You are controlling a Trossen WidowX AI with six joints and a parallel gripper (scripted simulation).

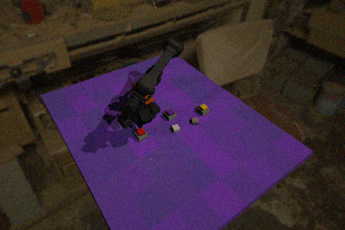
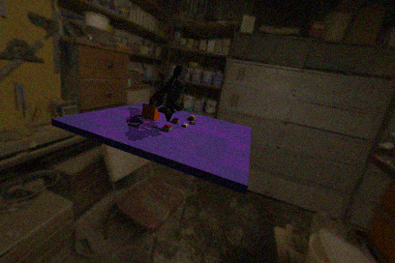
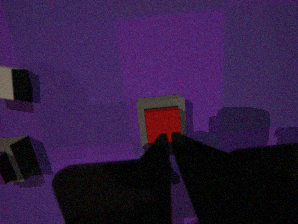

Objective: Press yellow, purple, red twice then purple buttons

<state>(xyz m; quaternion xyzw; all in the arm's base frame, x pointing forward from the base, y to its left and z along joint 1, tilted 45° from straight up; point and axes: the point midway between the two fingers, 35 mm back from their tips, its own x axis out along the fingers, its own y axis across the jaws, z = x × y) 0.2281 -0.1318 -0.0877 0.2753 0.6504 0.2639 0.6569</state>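
The red button lies 30 mm below my gripper tip. The rest, counted from my gripper tip: grey block: 80 mm ahead, 270 mm to the left, 50 mm below; then white block: 60 mm ahead, 160 mm to the left, 50 mm below; then purple button: 30 mm behind, 190 mm to the left, 30 mm below.
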